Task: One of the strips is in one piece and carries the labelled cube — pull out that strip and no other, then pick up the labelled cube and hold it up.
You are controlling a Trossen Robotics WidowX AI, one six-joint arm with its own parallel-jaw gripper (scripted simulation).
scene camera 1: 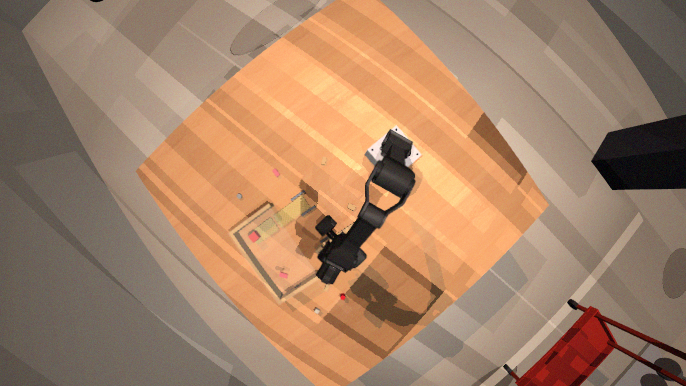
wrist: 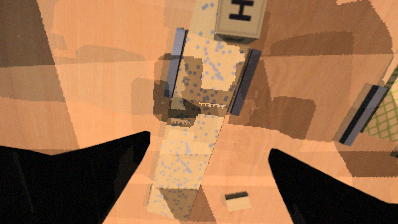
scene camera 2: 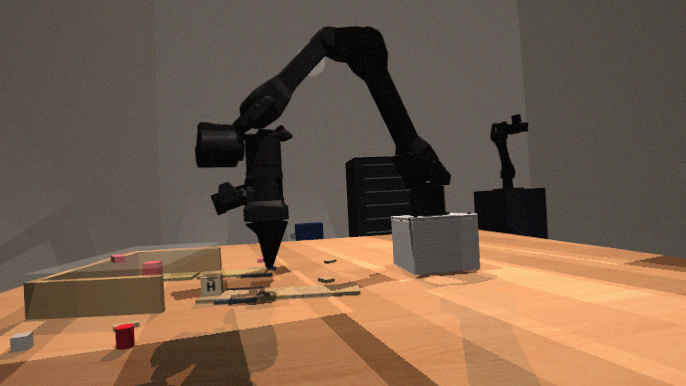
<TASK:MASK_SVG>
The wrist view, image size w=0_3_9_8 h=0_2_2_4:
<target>my gripper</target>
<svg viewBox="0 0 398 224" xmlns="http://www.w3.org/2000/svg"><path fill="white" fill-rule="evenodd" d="M271 149L268 158L269 168L293 224L398 224L397 203L381 201L341 180L331 177L300 159L296 159L278 149ZM150 132L142 131L84 149L75 149L55 155L0 146L0 224L103 224L143 160L150 145Z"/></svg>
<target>strip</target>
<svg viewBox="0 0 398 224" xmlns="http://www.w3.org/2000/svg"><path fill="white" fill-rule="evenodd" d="M219 0L196 0L148 200L148 212L187 222L252 43L242 44L214 40Z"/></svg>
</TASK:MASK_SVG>
